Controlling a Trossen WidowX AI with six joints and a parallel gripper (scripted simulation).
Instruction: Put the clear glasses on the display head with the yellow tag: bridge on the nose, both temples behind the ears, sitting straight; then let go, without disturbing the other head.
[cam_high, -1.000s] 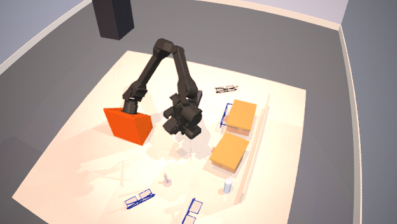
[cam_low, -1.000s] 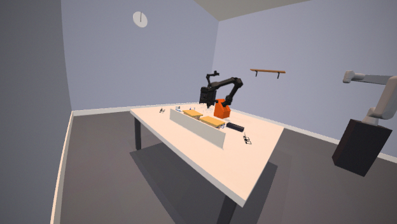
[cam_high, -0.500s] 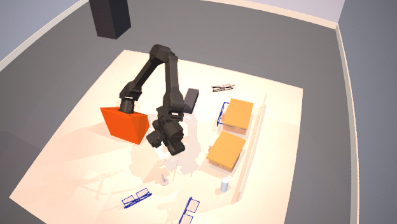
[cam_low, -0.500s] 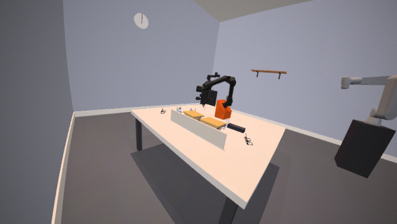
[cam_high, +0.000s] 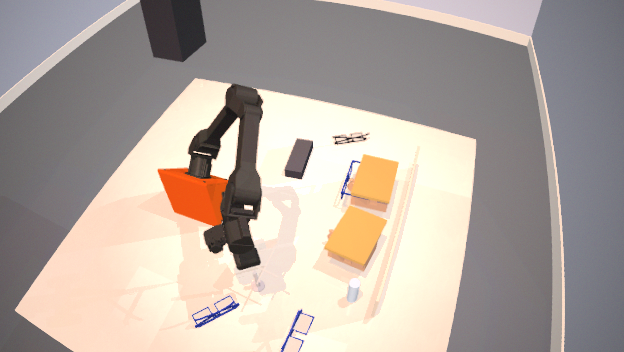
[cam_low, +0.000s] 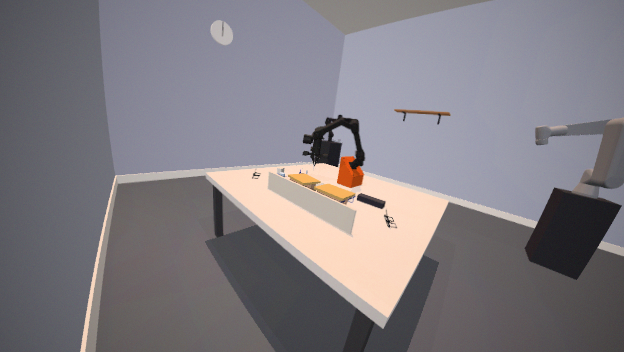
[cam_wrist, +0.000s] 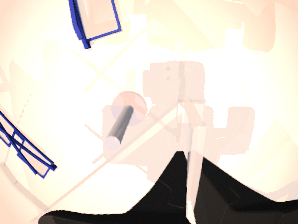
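Now: gripper tip 40 mm short of the peg, 30 mm to the left of it and 100 mm above it. From my gripper tip the other things lie so: low wall (360 mm ahead, 300 mm to the left, 70 mm below); then dark case (50 mm behind, 470 mm to the left, 100 mm below); then pale cylinder (300 mm ahead, 40 mm to the left, 70 mm below).
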